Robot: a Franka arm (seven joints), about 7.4 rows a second.
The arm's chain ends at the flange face. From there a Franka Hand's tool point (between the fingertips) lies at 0.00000 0.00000 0.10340 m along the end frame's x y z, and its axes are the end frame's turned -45 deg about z.
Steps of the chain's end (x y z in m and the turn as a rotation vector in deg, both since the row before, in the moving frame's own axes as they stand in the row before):
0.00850, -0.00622, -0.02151, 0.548, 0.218, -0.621
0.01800, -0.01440, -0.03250, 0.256, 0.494, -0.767
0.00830, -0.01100, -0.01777, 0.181, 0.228, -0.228
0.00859, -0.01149, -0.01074, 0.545, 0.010, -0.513
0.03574, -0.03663, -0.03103, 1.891, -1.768, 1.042
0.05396, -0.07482, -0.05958, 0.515, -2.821, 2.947
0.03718, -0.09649, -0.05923, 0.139, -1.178, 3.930
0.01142, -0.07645, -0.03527, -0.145, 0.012, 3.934
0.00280, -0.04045, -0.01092, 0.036, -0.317, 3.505
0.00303, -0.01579, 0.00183, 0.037, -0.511, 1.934
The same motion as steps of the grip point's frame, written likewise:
0.01138, 0.00119, -0.02152, 0.233, 0.542, -0.621
0.02387, 0.00284, -0.03250, -0.168, 0.530, -0.767
0.01417, -0.00185, -0.01777, -0.033, 0.289, -0.228
0.01490, -0.00274, -0.01074, 0.378, 0.392, -0.513
0.05137, -0.00530, -0.03114, 2.587, 0.087, 1.042
0.08823, -0.01908, -0.05971, 2.359, -1.631, 2.947
0.09325, -0.04366, -0.05925, 0.931, -0.735, 3.930
0.06196, -0.04579, -0.03527, -0.111, -0.094, 3.934
0.03024, -0.02708, -0.01092, 0.250, -0.199, 3.505
0.01271, -0.00973, 0.00183, 0.387, -0.335, 1.934

